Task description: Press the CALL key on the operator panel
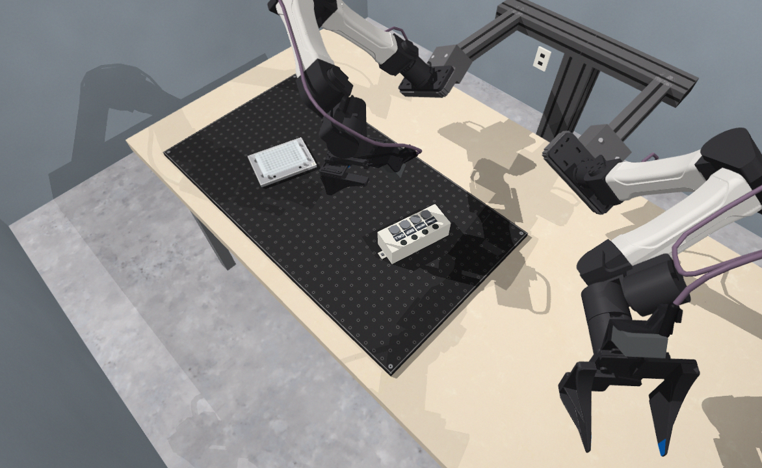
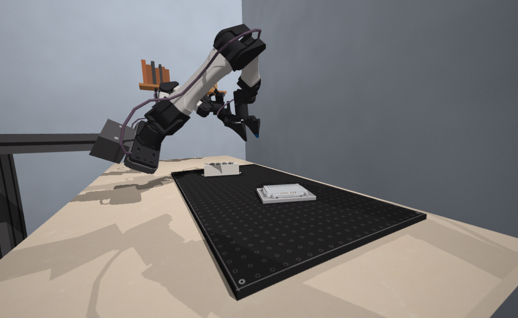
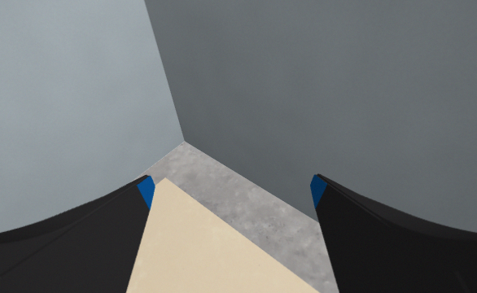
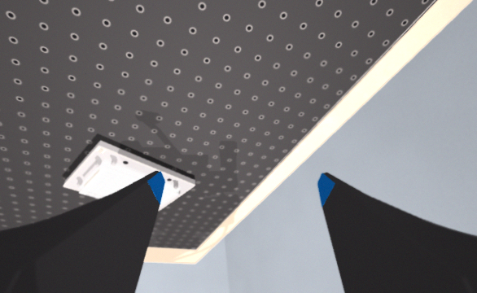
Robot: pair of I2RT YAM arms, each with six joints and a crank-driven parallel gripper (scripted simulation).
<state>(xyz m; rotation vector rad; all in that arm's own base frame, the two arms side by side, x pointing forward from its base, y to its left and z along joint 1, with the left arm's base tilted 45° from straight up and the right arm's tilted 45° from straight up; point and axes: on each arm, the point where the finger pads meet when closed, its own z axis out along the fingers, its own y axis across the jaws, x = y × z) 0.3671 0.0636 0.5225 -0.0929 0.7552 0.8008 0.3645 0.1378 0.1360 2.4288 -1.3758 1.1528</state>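
Right now my left hand is 230 mm past the operator panel, 550 mm to the left of it and 310 mm above it. From my left hand the other things lie so: tray 160 mm behind, 980 mm to the right, 330 mm below.
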